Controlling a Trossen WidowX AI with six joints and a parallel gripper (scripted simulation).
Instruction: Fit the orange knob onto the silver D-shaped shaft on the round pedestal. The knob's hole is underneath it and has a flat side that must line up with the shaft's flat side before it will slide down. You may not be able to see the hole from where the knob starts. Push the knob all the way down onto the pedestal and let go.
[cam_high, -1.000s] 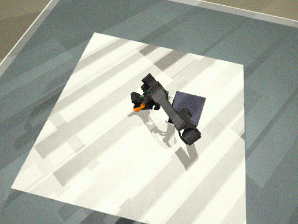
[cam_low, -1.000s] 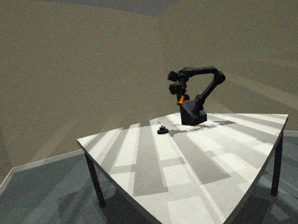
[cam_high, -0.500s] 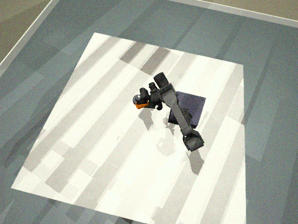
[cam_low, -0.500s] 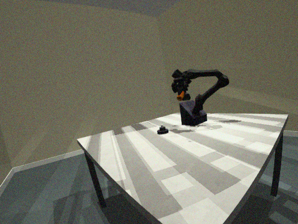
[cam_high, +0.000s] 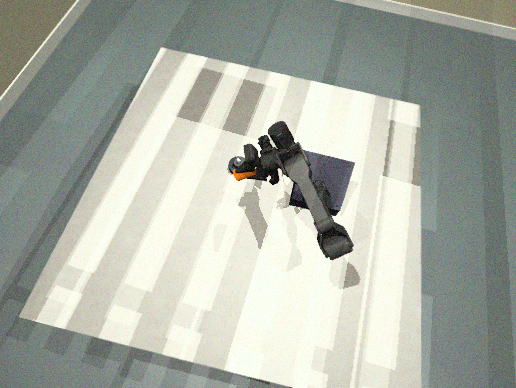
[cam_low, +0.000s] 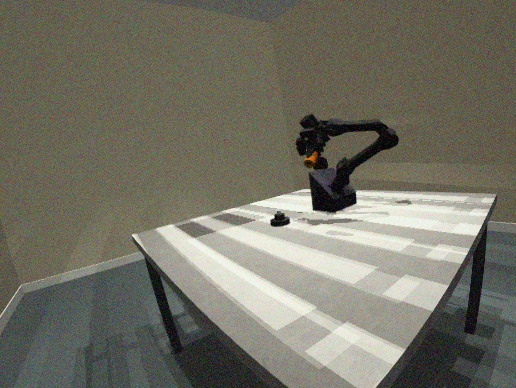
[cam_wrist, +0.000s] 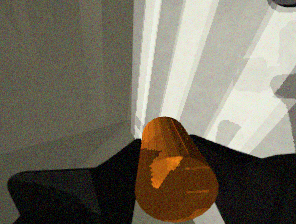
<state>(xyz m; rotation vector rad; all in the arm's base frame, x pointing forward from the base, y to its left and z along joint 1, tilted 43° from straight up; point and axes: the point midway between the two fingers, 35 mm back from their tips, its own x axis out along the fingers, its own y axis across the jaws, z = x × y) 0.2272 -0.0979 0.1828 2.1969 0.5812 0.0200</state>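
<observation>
Now: the orange knob 30 mm behind my gripper tip, 10 mm to the right of it and 20 mm above it. Also, from my gripper tip: round pedestal: 10 mm ahead, 180 mm to the right, 220 mm below.
</observation>
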